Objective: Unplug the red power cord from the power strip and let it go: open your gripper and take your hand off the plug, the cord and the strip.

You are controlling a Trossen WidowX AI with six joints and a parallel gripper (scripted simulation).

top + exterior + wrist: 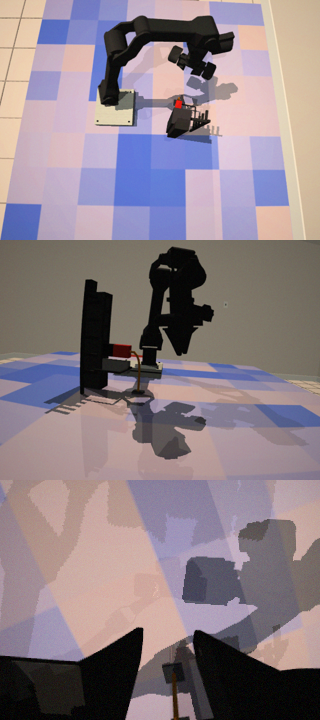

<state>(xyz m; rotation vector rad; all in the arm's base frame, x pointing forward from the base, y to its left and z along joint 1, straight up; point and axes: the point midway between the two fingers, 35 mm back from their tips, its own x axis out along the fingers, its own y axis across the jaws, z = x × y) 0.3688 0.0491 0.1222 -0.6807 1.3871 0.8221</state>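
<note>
Right now the red plug is 70 mm behind my gripper tip and 170 mm to the right of it.
</note>
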